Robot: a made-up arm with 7 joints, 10 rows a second.
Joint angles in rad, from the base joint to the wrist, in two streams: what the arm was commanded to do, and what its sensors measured. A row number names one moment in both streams.
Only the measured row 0 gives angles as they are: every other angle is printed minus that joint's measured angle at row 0.
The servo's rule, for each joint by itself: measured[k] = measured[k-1] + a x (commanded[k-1-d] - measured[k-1]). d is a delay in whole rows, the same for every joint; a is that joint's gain. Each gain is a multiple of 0.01, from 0.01 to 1. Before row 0 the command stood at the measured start. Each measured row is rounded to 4 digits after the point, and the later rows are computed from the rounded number. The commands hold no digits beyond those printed.
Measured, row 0:
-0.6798 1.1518 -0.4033 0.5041 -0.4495 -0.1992 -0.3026
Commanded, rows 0 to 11:
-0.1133 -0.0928 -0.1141 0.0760 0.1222 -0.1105 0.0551
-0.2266 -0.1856 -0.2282 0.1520 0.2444 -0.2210 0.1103
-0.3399 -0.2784 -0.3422 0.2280 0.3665 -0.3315 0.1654
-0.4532 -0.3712 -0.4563 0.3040 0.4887 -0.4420 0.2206
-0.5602 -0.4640 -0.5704 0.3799 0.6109 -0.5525 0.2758
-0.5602 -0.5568 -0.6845 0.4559 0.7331 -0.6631 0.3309
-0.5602 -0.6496 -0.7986 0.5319 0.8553 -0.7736 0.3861
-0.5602 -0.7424 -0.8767 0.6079 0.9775 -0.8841 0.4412
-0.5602 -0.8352 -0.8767 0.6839 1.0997 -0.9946 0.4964
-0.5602 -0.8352 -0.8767 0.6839 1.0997 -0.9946 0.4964
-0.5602 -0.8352 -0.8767 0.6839 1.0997 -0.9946 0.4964
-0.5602 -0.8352 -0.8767 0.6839 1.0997 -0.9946 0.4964
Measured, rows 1 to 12:
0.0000 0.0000 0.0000 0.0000 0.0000 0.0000 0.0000
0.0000 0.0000 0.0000 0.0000 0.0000 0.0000 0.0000
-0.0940 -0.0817 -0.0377 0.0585 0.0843 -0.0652 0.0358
-0.2041 -0.1731 -0.1006 0.1305 0.1948 -0.1571 0.0842
-0.3168 -0.2658 -0.1803 0.2056 0.3133 -0.2600 0.1370
-0.4300 -0.3586 -0.2714 0.2814 0.4343 -0.3674 0.1913
-0.5381 -0.4514 -0.3701 0.3572 0.5562 -0.4766 0.2462
-0.5564 -0.5442 -0.4739 0.4332 0.6783 -0.5866 0.3013
-0.5596 -0.6370 -0.5811 0.5092 0.8004 -0.6969 0.3564
-0.5601 -0.7298 -0.6786 0.5852 0.9226 -0.8073 0.4115
-0.5602 -0.8226 -0.7440 0.6612 1.0448 -0.9178 0.4667
-0.5602 -0.8337 -0.7878 0.6787 1.0827 -0.9631 0.4860
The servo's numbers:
d 2
a 0.83 0.88 0.33 0.77 0.69 0.59 0.65

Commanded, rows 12 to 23:
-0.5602 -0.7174 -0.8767 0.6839 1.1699 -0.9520 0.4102
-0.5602 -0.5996 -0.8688 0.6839 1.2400 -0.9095 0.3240
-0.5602 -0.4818 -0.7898 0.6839 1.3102 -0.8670 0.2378
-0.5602 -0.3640 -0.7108 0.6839 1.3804 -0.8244 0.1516
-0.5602 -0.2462 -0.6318 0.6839 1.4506 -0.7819 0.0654
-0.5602 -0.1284 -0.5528 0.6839 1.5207 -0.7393 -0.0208
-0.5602 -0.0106 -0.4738 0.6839 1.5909 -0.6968 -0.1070
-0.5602 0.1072 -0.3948 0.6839 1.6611 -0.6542 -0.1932
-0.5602 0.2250 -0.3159 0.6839 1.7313 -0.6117 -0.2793
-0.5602 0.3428 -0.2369 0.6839 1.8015 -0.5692 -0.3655
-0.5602 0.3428 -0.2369 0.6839 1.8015 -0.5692 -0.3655
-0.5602 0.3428 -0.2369 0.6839 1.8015 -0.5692 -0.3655
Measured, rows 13 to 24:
-0.5602 -0.8350 -0.8171 0.6827 1.0944 -0.9817 0.4928
-0.5602 -0.8352 -0.8368 0.6836 1.0981 -0.9893 0.4951
-0.5602 -0.7315 -0.8500 0.6838 1.1476 -0.9673 0.4399
-0.5602 -0.6154 -0.8562 0.6839 1.2114 -0.9332 0.3646
-0.5602 -0.4978 -0.8343 0.6839 1.2796 -0.8941 0.2822
-0.5602 -0.3801 -0.7935 0.6839 1.3492 -0.8530 0.1973
-0.5602 -0.2623 -0.7401 0.6839 1.4192 -0.8111 0.1116
-0.5602 -0.1445 -0.6783 0.6839 1.4892 -0.7687 0.0255
-0.5602 -0.0267 -0.6108 0.6839 1.5594 -0.7263 -0.0606
-0.5602 0.0911 -0.5395 0.6839 1.6296 -0.6838 -0.1468
-0.5602 0.2089 -0.4657 0.6839 1.6998 -0.6413 -0.2329
-0.5602 0.3267 -0.3902 0.6839 1.7700 -0.5988 -0.3191

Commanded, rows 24 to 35:
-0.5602 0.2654 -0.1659 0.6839 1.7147 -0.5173 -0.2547
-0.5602 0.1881 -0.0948 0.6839 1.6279 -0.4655 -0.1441
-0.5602 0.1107 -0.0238 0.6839 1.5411 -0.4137 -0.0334
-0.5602 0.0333 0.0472 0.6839 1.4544 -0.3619 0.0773
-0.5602 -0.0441 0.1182 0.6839 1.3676 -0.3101 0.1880
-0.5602 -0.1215 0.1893 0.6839 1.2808 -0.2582 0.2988
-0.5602 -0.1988 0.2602 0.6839 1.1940 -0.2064 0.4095
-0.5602 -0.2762 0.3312 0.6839 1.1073 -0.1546 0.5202
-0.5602 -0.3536 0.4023 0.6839 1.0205 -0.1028 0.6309
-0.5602 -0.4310 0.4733 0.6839 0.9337 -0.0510 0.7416
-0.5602 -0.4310 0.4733 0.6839 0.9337 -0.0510 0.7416
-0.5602 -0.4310 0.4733 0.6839 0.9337 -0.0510 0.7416
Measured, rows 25 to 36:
-0.5602 0.3409 -0.3396 0.6839 1.7917 -0.5813 -0.3493
-0.5602 0.3426 -0.3057 0.6839 1.7985 -0.5742 -0.3598
-0.5602 0.2747 -0.2596 0.6839 1.7407 -0.5406 -0.2915
-0.5602 0.1985 -0.2052 0.6839 1.6629 -0.4963 -0.1957
-0.5602 0.1212 -0.1453 0.6839 1.5789 -0.4476 -0.0902
-0.5602 0.0438 -0.0818 0.6839 1.4930 -0.3970 0.0187
-0.5602 -0.0336 -0.0158 0.6839 1.4065 -0.3457 0.1287
-0.5602 -0.1110 0.0519 0.6839 1.3198 -0.2941 0.2393
-0.5602 -0.1883 0.1206 0.6839 1.2330 -0.2424 0.3499
-0.5602 -0.2657 0.1901 0.6839 1.1463 -0.1906 0.4606
-0.5602 -0.3431 0.2601 0.6839 1.0595 -0.1388 0.5713
-0.5602 -0.4205 0.3305 0.6839 0.9727 -0.0870 0.6820

